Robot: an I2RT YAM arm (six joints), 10 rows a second.
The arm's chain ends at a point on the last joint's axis. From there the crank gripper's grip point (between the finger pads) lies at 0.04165 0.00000 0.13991 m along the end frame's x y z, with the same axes.
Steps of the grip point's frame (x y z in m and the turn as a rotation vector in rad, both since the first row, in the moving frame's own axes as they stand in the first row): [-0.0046, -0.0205, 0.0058, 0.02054, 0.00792, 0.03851]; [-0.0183, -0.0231, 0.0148, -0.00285, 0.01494, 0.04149]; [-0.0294, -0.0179, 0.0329, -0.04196, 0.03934, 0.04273]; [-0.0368, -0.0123, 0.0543, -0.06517, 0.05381, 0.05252]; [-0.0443, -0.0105, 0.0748, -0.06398, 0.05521, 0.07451]
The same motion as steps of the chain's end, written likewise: [-0.0057, -0.0193, 0.0061, 0.02054, 0.00792, 0.03851]; [-0.0203, -0.0253, 0.0154, -0.00285, 0.01494, 0.04149]; [-0.0347, -0.0256, 0.0348, -0.04196, 0.03934, 0.04273]; [-0.0440, -0.0237, 0.0571, -0.06517, 0.05381, 0.05252]; [-0.0515, -0.0227, 0.0777, -0.06398, 0.05521, 0.07451]
